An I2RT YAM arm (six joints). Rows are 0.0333 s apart.
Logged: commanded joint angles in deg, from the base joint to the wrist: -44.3, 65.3, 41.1, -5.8, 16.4, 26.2; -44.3, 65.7, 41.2, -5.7, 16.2, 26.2; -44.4, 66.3, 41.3, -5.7, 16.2, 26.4; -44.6, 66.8, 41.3, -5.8, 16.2, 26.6; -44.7, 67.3, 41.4, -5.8, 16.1, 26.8; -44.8, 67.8, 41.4, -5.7, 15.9, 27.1; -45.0, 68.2, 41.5, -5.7, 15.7, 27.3; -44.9, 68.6, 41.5, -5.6, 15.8, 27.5
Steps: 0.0, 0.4, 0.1, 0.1, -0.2, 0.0; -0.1, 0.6, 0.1, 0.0, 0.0, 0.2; -0.2, 0.5, 0.0, -0.1, 0.0, 0.2; -0.1, 0.5, 0.1, 0.0, -0.1, 0.2; -0.1, 0.5, 0.0, 0.1, -0.2, 0.3; -0.2, 0.4, 0.1, 0.0, -0.2, 0.2; 0.1, 0.4, 0.0, 0.1, 0.1, 0.2
